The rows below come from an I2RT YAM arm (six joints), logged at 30 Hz.
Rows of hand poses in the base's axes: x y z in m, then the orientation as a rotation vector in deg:
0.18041 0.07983 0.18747 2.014 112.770 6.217
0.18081 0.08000 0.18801 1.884 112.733 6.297
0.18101 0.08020 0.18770 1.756 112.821 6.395
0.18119 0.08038 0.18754 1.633 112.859 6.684
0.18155 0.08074 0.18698 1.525 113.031 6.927
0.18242 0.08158 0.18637 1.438 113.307 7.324
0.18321 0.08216 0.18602 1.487 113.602 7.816
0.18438 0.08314 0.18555 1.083 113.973 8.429
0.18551 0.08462 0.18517 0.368 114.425 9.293
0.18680 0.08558 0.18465 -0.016 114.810 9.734
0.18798 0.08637 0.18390 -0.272 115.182 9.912
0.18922 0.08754 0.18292 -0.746 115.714 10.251
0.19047 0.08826 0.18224 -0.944 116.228 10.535
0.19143 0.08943 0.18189 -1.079 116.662 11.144
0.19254 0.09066 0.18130 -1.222 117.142 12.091
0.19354 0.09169 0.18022 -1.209 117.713 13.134
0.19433 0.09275 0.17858 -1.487 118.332 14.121
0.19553 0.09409 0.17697 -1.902 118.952 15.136
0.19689 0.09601 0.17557 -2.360 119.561 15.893
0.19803 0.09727 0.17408 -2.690 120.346 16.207
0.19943 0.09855 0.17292 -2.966 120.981 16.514
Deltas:
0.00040 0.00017 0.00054 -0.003 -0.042 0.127
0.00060 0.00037 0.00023 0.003 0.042 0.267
0.00078 0.00055 0.00007 0.148 0.079 0.490
0.00114 0.00091 -0.00049 0.264 0.251 0.687
0.00201 0.00175 -0.00110 0.494 0.530 0.945
0.00280 0.00233 -0.00145 0.854 0.838 1.152
0.00397 0.00331 -0.00192 1.084 1.206 1.736
0.00510 0.00479 -0.00230 1.342 1.652 2.656
0.00639 0.00575 -0.00282 1.460 2.036 3.143
0.00757 0.00654 -0.00357 1.454 2.403 3.417
0.00881 0.00771 -0.00455 1.453 2.929 3.922
0.01006 0.00843 -0.00523 1.543 3.445 4.207
0.01102 0.00960 -0.00558 1.889 3.897 4.595
0.01213 0.01083 -0.00617 2.465 4.410 5.146
0.01313 0.01186 -0.00725 3.173 5.028 5.634
0.01392 0.01292 -0.00889 3.704 5.686 6.297
0.01512 0.01426 -0.01050 4.190 6.348 7.064
0.01648 0.01618 -0.01190 4.477 6.987 7.740
0.01762 0.01744 -0.01339 4.510 7.781 8.125
0.01902 0.01872 -0.01455 4.568 8.426 8.466

